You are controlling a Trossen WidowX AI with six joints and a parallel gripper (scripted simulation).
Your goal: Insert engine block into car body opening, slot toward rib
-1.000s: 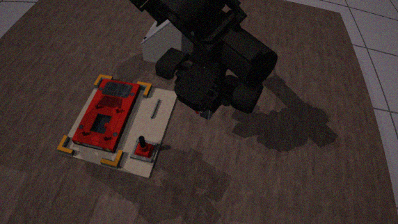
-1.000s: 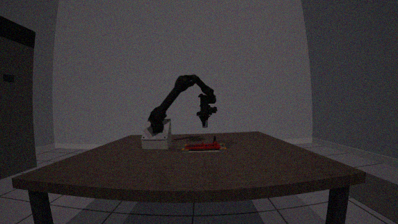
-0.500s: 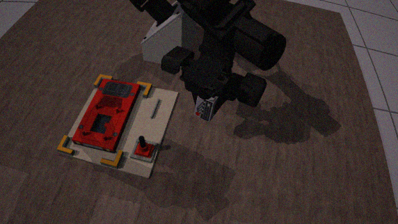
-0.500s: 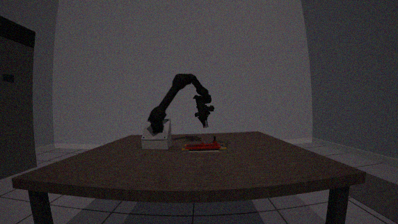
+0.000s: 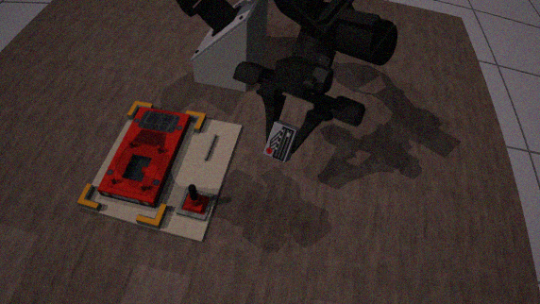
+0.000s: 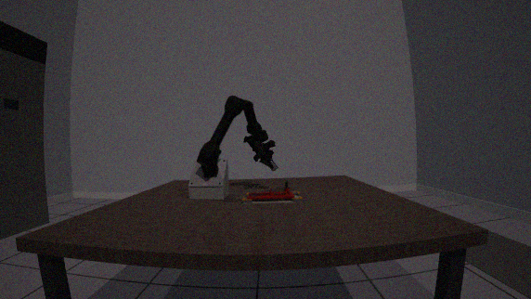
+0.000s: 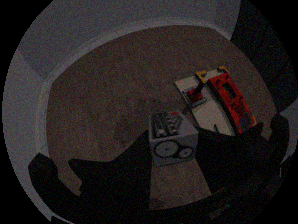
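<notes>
My gripper tip is now 12 cm to the left of the black upright peg, 9 cm above it and 6 cm short of it. Round my gripper tip: grey engine block 1 cm to the left, 1 cm behind, 1 cm above.
</notes>
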